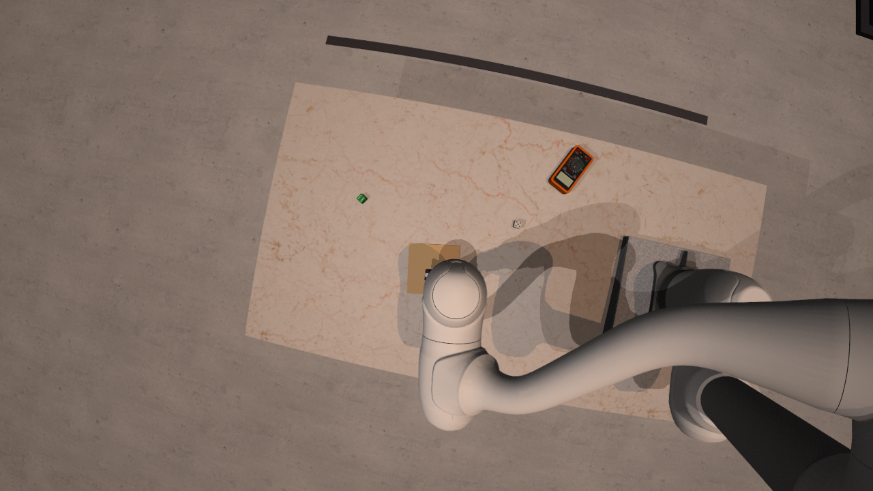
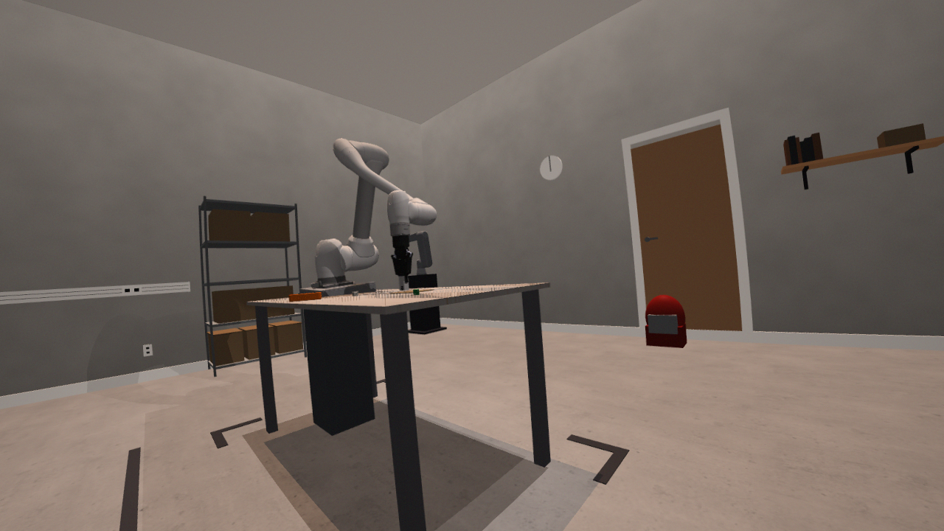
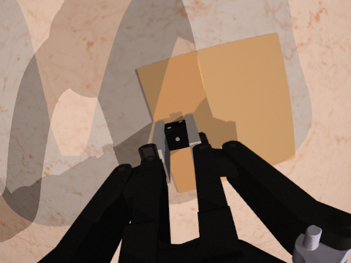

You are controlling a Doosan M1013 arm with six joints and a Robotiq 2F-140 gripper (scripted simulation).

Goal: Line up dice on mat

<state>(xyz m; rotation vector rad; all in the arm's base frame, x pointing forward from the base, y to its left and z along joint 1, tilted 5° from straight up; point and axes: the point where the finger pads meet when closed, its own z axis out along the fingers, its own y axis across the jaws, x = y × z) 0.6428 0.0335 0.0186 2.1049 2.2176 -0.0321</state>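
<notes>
Right now my hand is 16 cm past the white die, 16 cm to the left of it and 3 cm above it. Round my hand: black die: 2 cm below; mat: 5 cm ahead, 4 cm below; green die: 28 cm ahead, 16 cm to the right, 3 cm below.
</notes>
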